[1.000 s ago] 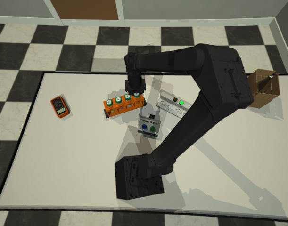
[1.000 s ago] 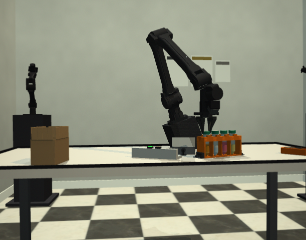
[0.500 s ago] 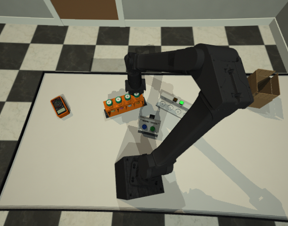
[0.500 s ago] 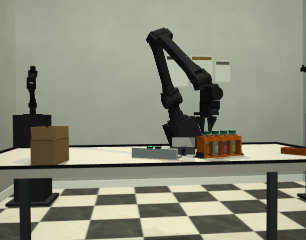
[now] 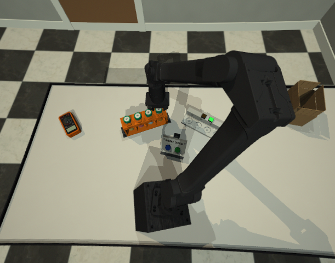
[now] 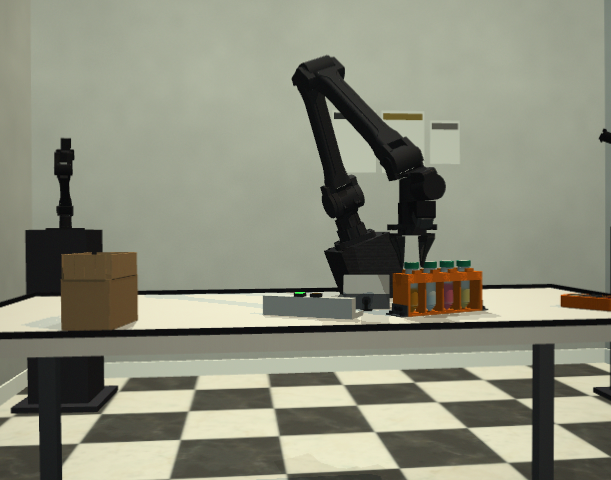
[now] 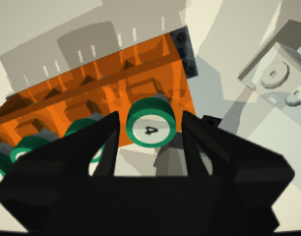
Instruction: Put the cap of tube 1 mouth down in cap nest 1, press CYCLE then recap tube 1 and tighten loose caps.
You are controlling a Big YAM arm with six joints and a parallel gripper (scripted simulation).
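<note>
The green key lies 18 cm behind my hand, 10 cm to the right of it and 5 cm below it. The rest, counted from my hand: key housing: 16 cm behind, 8 cm to the right, 6 cm below; blue key: 17 cm behind, 6 cm to the right, 5 cm below; cap: 6 cm behind, 14 cm to the left.
</note>
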